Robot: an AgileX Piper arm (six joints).
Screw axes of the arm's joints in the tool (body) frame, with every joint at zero. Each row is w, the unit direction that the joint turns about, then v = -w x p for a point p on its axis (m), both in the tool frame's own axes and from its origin. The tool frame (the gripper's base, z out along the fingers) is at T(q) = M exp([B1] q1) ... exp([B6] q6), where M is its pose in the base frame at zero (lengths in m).
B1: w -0.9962 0 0.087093 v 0 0.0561 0
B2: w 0 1 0 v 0.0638 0 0.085
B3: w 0 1 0 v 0.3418 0 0.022
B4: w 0 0 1 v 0 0 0
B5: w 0 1 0 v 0.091 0 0
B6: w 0 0 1 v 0 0 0
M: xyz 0.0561 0 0.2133 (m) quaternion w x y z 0.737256 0 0.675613 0
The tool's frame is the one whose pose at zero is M.
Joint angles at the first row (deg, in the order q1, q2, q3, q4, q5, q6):
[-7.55, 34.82, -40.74, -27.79, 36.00, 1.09]
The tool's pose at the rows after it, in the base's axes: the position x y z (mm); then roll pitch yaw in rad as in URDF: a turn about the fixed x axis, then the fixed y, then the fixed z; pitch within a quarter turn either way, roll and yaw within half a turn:
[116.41 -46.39 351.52 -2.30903 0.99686 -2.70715]
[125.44 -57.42 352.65 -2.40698 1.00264 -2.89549]
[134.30 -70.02 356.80 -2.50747 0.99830 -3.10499]
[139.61 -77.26 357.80 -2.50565 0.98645 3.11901]
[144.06 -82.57 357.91 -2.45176 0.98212 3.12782]
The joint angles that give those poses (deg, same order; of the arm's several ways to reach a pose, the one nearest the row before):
[-9.56, 37.03, -41.01, -30.19, 35.24, 6.69]
[-12.35, 40.59, -42.71, -32.60, 36.63, 12.51]
[-14.58, 44.60, -45.51, -35.76, 39.70, 19.34]
[-15.31, 46.78, -46.58, -39.12, 40.97, 23.11]
[-15.42, 48.27, -46.80, -43.65, 41.09, 26.66]

